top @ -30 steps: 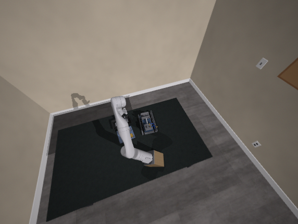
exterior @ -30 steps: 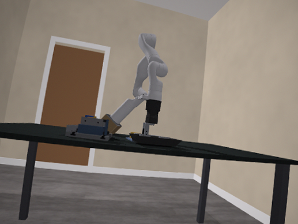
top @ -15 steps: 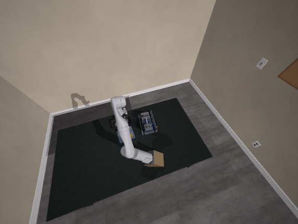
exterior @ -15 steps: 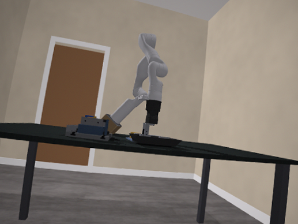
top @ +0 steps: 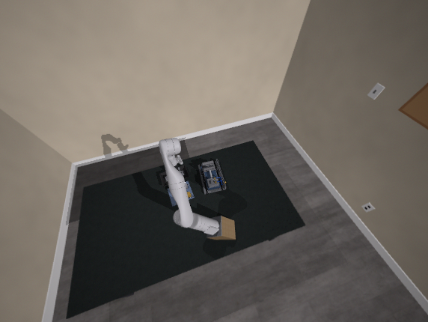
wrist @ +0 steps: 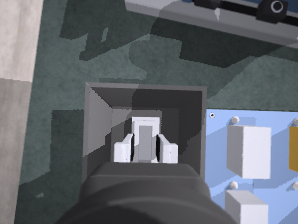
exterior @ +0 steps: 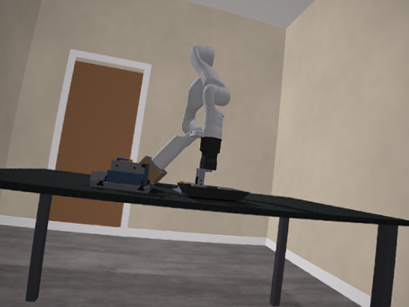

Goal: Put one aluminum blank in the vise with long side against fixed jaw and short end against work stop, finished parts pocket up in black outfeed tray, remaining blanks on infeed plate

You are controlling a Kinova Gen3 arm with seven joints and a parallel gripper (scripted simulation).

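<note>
Right now the bluish plate is 17 cm behind my hand, 5 cm below it and 4 cm to the left of it. The rest, counted from my hand: vise 25 cm to the right, 12 cm behind, 2 cm below; yellow brass blank 22 cm behind, 3 cm below.
</note>
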